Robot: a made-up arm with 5 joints.
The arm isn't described. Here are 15 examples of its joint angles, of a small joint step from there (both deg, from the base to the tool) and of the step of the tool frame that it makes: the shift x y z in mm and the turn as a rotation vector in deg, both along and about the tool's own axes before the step.
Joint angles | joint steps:
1: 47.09 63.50 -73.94 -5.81 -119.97 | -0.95 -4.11 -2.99 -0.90 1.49
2: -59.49 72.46 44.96 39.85 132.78 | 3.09 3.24 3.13 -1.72 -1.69
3: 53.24 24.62 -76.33 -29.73 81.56 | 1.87 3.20 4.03 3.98 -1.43
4: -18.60 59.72 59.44 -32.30 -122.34 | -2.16 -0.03 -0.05 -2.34 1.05
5: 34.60 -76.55 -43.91 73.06 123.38 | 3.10 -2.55 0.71 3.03 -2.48
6: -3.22 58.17 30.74 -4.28 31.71 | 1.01 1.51 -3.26 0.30 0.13
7: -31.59 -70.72 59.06 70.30 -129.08 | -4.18 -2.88 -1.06 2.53 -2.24
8: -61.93 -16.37 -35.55 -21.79 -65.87 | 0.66 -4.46 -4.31 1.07 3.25
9: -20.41 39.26 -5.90 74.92 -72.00 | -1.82 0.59 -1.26 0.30 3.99
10: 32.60 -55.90 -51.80 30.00 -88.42 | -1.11 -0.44 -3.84 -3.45 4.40
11: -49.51 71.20 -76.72 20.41 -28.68 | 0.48 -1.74 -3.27 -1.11 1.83
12: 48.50 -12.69 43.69 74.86 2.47 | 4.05 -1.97 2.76 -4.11 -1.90
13: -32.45 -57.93 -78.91 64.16 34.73 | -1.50 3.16 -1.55 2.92 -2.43
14: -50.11 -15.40 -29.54 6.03 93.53 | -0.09 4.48 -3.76 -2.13 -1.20
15: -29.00 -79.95 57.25 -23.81 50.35 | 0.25 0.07 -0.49 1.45 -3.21
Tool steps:
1: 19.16 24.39 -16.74 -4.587 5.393 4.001
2: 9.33 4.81 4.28 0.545 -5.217 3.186
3: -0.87 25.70 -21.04 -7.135 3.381 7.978
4: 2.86 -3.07 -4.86 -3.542 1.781 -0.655
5: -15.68 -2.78 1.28 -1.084 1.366 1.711
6: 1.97 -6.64 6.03 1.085 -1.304 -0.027
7: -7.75 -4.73 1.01 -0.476 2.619 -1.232
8: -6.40 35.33 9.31 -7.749 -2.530 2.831
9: 7.16 4.80 -7.51 -4.502 -0.331 -3.577
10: -7.28 15.73 -4.63 -7.508 0.633 3.725
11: -17.44 9.62 8.34 -3.487 -5.251 0.968
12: 0.44 -12.23 -2.60 3.467 -3.540 4.626
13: 17.88 -1.08 0.72 1.406 3.573 4.561
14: 8.84 12.15 7.54 1.862 -0.211 -0.252
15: 0.47 -1.03 1.52 1.957 0.711 2.437
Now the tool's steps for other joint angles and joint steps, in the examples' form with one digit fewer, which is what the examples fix.
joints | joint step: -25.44 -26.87 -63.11 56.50 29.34 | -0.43 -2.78 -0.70 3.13 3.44
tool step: -17.3 -2.0 -3.7 -2.56 -0.30 -1.97
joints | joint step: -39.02 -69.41 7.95 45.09 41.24 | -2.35 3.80 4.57 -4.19 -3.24
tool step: 21.6 2.4 8.0 0.23 2.01 5.76
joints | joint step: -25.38 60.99 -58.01 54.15 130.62 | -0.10 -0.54 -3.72 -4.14 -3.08
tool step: -3.6 -10.3 -10.1 7.06 4.37 -3.25
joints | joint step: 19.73 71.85 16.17 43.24 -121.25 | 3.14 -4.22 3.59 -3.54 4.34
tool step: -19.0 4.0 -0.5 -2.76 4.11 0.63
